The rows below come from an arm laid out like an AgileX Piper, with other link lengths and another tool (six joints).
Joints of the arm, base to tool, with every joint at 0 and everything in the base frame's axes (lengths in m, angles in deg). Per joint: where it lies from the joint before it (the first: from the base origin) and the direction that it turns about. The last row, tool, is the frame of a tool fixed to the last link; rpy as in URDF.
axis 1: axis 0 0 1 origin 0 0 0.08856
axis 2: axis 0 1 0 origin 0 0 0
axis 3: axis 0 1 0 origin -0.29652 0 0.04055
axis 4: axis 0.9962 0 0.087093 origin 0.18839 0 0.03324
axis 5: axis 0 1 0 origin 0 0 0
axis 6: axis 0.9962 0 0.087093 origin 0.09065 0 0.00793
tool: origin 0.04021 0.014 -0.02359 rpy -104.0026 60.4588 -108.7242
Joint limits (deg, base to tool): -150..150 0..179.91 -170..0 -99.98..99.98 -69.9..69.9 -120..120
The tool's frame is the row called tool.
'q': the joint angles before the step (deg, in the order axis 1, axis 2, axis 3, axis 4, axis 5, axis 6). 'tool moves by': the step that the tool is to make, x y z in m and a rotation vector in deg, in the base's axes. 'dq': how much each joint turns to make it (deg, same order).
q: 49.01 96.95 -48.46 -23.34 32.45 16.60
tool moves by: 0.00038 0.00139 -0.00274 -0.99 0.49 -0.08
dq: 0.32 0.96 -0.45 -0.26 0.70 0.40
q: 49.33 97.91 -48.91 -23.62 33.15 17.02
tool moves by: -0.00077 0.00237 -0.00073 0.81 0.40 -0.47
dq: 0.07 0.17 -0.05 0.95 -0.51 0.02
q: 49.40 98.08 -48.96 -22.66 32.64 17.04
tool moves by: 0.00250 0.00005 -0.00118 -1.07 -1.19 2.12
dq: 0.38 0.40 0.00 -2.40 -0.38 0.05
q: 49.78 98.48 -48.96 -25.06 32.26 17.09
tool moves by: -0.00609 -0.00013 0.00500 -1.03 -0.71 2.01
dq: 1.78 -1.23 0.11 -0.98 1.61 -0.06
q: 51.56 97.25 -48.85 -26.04 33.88 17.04
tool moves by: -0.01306 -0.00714 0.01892 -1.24 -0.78 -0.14
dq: 2.38 -4.34 -0.62 0.43 6.15 0.24
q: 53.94 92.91 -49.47 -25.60 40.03 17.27
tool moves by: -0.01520 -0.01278 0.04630 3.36 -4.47 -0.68
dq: 2.67 -9.78 -3.47 0.27 8.79 0.00
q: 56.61 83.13 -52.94 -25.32 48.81 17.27
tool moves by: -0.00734 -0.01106 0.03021 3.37 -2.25 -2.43
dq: 0.32 -5.63 -3.64 0.82 5.83 0.19
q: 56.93 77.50 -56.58 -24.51 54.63 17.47
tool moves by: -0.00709 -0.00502 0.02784 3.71 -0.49 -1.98
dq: 0.21 -3.45 -5.33 2.31 5.68 -0.55
